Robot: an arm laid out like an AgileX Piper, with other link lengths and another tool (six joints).
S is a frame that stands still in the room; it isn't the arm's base.
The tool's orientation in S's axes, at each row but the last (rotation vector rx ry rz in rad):
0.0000 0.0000 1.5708
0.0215 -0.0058 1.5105
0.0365 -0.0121 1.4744
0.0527 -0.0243 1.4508
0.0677 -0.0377 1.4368
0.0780 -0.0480 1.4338
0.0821 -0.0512 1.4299
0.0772 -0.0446 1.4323
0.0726 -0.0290 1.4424
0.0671 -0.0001 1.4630
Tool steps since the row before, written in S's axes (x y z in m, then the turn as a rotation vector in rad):
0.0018 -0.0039 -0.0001 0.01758 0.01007 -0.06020
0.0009 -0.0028 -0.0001 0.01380 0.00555 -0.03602
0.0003 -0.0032 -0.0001 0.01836 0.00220 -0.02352
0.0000 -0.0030 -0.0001 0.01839 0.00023 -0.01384
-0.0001 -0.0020 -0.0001 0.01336 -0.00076 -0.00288
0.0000 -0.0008 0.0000 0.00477 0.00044 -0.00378
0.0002 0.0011 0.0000 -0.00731 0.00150 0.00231
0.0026 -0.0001 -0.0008 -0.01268 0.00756 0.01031
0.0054 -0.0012 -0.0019 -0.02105 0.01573 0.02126
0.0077 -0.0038 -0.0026 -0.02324 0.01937 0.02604
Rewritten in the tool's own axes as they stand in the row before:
-0.0039 -0.0018 -0.0001 0.01007 -0.01758 -0.06020
-0.0027 -0.0011 0.0000 0.00575 -0.01382 -0.03598
-0.0032 -0.0006 0.0000 0.00324 -0.01847 -0.02332
-0.0030 -0.0004 0.0001 0.00176 -0.01852 -0.01355
-0.0020 -0.0002 0.0000 0.00084 -0.01341 -0.00262
-0.0008 -0.0001 0.0001 0.00078 -0.00476 -0.00374
0.0011 0.0000 -0.0001 0.00065 0.00750 0.00207
0.0002 -0.0026 -0.0007 0.00651 0.01386 0.00947
-0.0006 -0.0056 -0.0017 0.01423 0.02354 0.01964
-0.0031 -0.0082 -0.0021 0.01780 0.02632 0.02416

